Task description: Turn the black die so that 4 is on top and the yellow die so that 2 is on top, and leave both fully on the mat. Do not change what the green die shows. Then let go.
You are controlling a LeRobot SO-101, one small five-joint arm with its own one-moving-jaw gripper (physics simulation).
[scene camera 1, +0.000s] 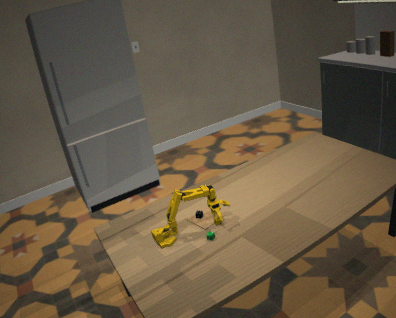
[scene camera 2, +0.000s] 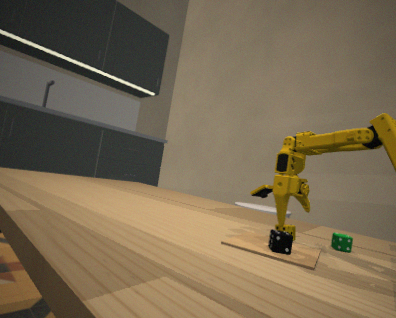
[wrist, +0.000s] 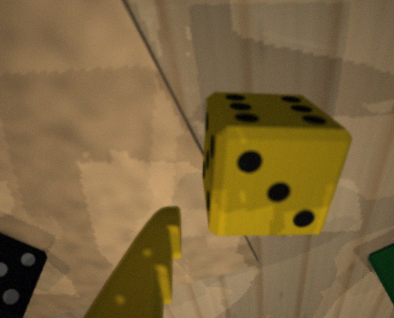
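Observation:
The yellow die shows three dots on its large upper face and six on its far side in the wrist view; it stands at the mat's edge line, which runs behind it. The black die sits on the mat; its top is hard to read. The green die is off the mat. My gripper is open and points down. Its fixed jaw is low, left of the yellow die and apart from it in the wrist view.
The wooden table carries everything. The arm's base stands on it, left of the mat in scene camera 1. The black die lies to the left of the jaw and the green die to the right in the wrist view.

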